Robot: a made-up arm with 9 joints. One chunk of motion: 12 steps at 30 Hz.
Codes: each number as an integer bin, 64 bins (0 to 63) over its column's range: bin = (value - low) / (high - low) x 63, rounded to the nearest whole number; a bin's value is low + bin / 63 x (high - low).
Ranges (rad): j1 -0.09..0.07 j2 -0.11..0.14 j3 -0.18..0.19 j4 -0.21..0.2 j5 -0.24..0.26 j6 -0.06..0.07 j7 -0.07..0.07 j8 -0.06..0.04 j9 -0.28..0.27
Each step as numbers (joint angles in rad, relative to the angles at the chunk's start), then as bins.
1 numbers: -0.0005 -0.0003 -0.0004 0.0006 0.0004 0.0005 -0.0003 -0.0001 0.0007
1 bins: 35 28 31 32 30 29 31 38 32
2 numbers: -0.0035 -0.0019 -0.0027 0.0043 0.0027 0.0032 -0.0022 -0.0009 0.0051
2 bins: 34 27 30 33 31 31 31 37 33
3 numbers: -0.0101 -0.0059 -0.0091 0.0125 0.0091 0.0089 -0.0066 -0.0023 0.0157
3 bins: 31 26 29 34 31 33 29 36 34
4 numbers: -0.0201 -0.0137 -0.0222 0.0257 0.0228 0.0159 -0.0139 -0.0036 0.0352
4 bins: 28 24 27 36 33 37 25 36 36
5 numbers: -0.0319 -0.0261 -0.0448 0.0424 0.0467 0.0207 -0.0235 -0.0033 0.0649
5 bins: 23 21 23 39 36 39 21 36 40
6 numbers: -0.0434 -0.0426 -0.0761 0.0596 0.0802 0.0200 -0.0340 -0.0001 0.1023
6 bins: 18 17 18 41 40 39 16 38 44
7 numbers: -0.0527 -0.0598 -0.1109 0.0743 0.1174 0.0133 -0.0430 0.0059 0.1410
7 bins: 15 13 12 44 45 36 12 42 48
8 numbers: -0.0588 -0.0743 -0.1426 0.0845 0.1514 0.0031 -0.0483 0.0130 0.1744
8 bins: 12 9 6 45 49 31 10 46 52
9 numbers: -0.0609 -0.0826 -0.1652 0.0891 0.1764 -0.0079 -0.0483 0.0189 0.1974
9 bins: 11 7 3 46 52 25 10 50 55
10 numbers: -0.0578 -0.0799 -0.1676 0.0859 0.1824 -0.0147 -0.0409 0.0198 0.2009
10 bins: 13 8 2 45 53 22 13 50 55
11 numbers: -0.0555 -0.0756 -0.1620 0.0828 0.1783 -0.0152 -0.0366 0.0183 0.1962
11 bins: 14 9 3 45 53 22 15 49 55
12 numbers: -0.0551 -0.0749 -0.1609 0.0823 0.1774 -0.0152 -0.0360 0.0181 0.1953
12 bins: 14 9 3 45 53 22 15 49 54
